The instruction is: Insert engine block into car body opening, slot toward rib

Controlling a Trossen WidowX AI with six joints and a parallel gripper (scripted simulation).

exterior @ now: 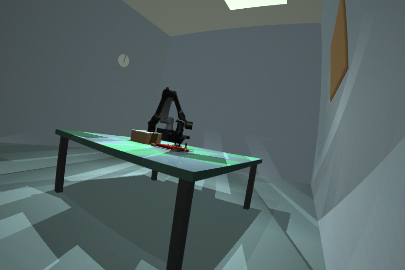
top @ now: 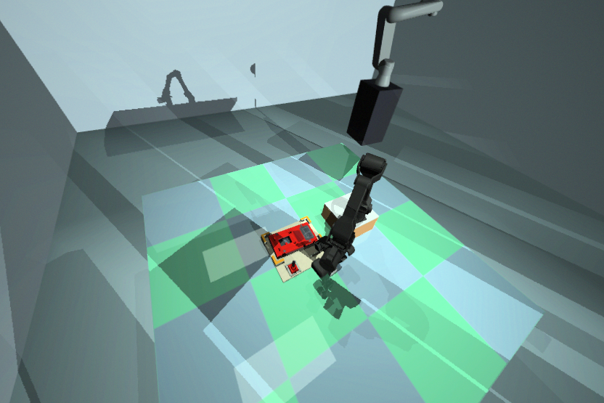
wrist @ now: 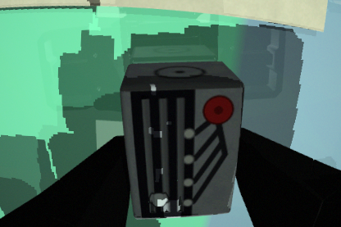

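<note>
My gripper tip is now 90 mm short of the beige board, 160 mm to the left of it and 10 mm above it. Also, from my gripper tip: engine block (10 mm below).
</note>
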